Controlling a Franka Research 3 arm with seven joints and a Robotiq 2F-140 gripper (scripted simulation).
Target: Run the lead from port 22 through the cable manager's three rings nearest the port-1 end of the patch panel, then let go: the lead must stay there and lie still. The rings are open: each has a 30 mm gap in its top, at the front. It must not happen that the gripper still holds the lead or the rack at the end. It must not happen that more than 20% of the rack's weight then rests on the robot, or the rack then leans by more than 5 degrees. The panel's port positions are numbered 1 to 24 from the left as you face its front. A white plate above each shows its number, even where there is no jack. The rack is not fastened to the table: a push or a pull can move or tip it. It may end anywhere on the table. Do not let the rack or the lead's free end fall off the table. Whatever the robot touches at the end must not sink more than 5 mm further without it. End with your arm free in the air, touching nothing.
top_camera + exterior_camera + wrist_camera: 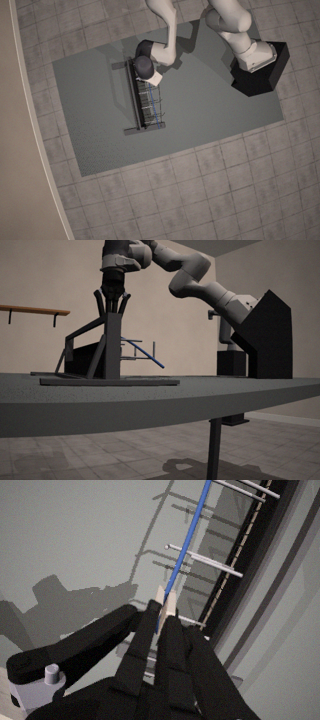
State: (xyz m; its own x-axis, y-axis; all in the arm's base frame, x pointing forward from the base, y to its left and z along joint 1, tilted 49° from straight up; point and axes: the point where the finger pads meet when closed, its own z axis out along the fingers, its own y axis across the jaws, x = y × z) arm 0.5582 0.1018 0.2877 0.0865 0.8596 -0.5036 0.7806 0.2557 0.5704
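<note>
My gripper is now 11 cm short of the rack, 8 cm above it and 5 cm to the right of it.
</note>
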